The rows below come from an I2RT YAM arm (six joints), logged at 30 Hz.
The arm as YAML. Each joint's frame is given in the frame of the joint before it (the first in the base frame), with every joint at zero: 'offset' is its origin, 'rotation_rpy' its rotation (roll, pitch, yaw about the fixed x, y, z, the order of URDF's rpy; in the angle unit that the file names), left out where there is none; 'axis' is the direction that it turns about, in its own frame. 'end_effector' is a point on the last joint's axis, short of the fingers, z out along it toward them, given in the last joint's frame.
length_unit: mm
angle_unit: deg
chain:
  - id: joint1
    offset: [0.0, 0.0, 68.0]
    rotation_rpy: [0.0, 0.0, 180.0]
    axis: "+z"
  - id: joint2
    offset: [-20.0, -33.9, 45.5]
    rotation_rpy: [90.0, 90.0, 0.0]
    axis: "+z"
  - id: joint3
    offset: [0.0, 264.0, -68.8]
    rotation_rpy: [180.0, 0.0, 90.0]
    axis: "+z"
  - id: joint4
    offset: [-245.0, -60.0, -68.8]
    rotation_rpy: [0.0, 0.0, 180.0]
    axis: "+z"
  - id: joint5
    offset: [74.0, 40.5, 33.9]
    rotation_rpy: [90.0, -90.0, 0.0]
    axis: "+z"
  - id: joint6
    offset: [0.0, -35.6, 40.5]
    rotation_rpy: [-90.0, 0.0, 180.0]
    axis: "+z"
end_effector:
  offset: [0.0, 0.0, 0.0]
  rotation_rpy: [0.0, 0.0, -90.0]
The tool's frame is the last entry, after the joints.
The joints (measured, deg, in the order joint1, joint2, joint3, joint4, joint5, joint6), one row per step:
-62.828, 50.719, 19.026, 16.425, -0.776, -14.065
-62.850, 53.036, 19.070, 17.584, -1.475, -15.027
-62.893, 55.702, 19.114, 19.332, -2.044, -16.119
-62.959, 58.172, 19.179, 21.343, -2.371, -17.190
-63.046, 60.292, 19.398, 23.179, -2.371, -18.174
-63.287, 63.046, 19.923, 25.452, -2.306, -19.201
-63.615, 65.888, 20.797, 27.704, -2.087, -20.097
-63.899, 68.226, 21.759, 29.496, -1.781, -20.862
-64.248, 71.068, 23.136, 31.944, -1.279, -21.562
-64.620, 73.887, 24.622, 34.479, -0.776, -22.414
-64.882, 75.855, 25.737, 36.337, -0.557, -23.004
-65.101, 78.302, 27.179, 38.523, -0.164, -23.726
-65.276, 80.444, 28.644, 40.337, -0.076, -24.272
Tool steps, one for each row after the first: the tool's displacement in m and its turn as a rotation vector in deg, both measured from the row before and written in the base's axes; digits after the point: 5 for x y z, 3 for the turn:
0.00239, -0.00388, -0.00491, 0.639, 1.154, 0.913
0.00257, -0.00459, -0.00518, 0.347, 1.167, 0.817
0.00224, -0.00447, -0.00418, -0.106, 0.982, 0.567
0.00183, -0.00431, -0.00263, -0.404, 0.846, 0.212
0.00209, -0.00629, -0.00254, -0.527, 0.851, 0.009
0.00211, -0.00746, -0.00132, -0.696, 0.680, -0.267
0.00186, -0.00684, -0.00018, -0.759, 0.541, -0.351
0.00244, -0.00912, 0.00097, -1.257, 0.294, -0.632
0.00240, -0.00955, 0.00131, -1.510, 0.336, -0.631
0.00179, -0.00692, 0.00119, -1.182, 0.134, -0.329
0.00259, -0.00856, 0.00118, -1.409, 0.217, -0.437
0.00268, -0.00794, 0.00159, -1.265, 0.024, -0.147

